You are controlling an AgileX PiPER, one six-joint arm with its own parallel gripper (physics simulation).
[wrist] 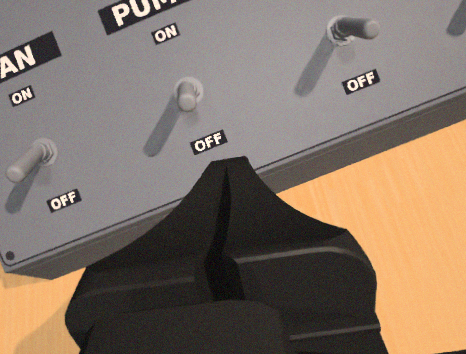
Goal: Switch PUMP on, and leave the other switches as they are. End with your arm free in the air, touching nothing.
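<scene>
The PUMP label (145, 10) is cut off at the top edge of the wrist view. Its grey toggle lever (187, 99) stands below, between its ON label (166, 33) and its OFF label (208, 142), and leans toward OFF. My black gripper (232, 182) is shut, with its tips together and nothing held. The tips show just below PUMP's OFF label, over the panel's front edge, apart from the lever. Their height over the panel cannot be told.
Left of PUMP, a lever (30, 161) under a cut-off label ending in "AN" (25, 56) leans toward OFF. Right of PUMP, another lever (359, 27) also leans toward OFF. They stand on the grey panel (270, 100). A wooden table top (415, 215) lies in front.
</scene>
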